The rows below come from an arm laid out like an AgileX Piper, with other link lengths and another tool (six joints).
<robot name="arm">
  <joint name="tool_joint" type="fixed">
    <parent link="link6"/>
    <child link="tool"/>
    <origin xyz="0.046 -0.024 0.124" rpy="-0.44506 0 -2.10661"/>
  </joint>
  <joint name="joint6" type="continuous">
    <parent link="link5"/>
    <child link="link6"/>
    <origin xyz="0 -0.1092 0" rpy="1.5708 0 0"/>
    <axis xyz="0 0 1"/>
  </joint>
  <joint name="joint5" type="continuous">
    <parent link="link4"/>
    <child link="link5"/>
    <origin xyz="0 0 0" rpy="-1.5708 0 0"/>
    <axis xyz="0 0 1"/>
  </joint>
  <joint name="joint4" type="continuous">
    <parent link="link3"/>
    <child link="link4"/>
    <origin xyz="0.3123 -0.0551 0" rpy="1.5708 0 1.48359"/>
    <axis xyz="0 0 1"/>
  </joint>
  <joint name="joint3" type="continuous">
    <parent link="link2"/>
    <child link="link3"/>
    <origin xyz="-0.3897 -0.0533 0" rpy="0 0 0"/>
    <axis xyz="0 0 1"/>
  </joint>
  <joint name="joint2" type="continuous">
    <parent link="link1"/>
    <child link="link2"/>
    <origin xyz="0 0 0" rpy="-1.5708 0 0"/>
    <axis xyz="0 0 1"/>
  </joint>
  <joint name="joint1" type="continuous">
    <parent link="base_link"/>
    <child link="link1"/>
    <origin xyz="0 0 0.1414" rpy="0 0 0"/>
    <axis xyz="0 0 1"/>
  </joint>
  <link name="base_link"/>
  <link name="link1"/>
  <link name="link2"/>
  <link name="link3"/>
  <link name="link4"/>
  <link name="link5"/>
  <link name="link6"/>
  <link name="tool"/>
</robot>
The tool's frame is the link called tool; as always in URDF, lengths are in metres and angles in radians. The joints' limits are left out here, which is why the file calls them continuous.
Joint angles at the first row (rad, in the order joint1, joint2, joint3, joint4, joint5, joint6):
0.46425, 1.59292, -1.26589, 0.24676, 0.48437, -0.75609
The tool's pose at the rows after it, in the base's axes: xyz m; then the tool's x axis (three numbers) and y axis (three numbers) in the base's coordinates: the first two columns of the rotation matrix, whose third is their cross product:
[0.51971, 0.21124, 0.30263, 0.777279, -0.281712, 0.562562, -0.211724, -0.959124, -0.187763]
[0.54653, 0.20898, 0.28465, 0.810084, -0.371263, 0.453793, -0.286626, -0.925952, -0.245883]
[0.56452, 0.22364, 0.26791, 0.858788, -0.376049, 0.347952, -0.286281, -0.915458, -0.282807]
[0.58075, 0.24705, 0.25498, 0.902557, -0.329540, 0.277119, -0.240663, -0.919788, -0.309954]
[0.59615, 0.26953, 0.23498, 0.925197, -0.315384, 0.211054, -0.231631, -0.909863, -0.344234]
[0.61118, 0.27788, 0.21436, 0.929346, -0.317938, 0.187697, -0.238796, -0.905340, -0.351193]
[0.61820, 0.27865, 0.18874, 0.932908, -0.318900, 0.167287, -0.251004, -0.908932, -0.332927]
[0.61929, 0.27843, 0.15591, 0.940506, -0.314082, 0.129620, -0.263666, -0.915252, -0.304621]
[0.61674, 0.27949, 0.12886, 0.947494, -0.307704, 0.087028, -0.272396, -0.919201, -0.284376]
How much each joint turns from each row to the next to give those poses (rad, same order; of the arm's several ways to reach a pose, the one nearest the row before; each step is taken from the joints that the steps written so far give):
-0.07525, 0.06903, -0.08528, 0.09847, 0.03206, 0.01648
-0.05851, 0.09326, -0.09473, 0.11557, 0.07040, -0.00124
-0.03033, 0.09639, -0.10694, 0.11826, 0.10757, -0.04606
-0.00684, 0.09798, -0.11815, 0.08266, 0.10383, -0.04902
0.00196, 0.09268, -0.08828, 0.06709, 0.05006, -0.01271
-0.00001, 0.06516, -0.04868, 0.02085, 0.00224, -0.00413
0.00000, 0.04592, -0.01204, -0.00385, -0.00663, -0.00001
0.00001, 0.04801, 0.00014, -0.00422, 0.00181, 0.00003
-0.00001, 0.03999, 0.00002, 0.00406, 0.01098, -0.00003

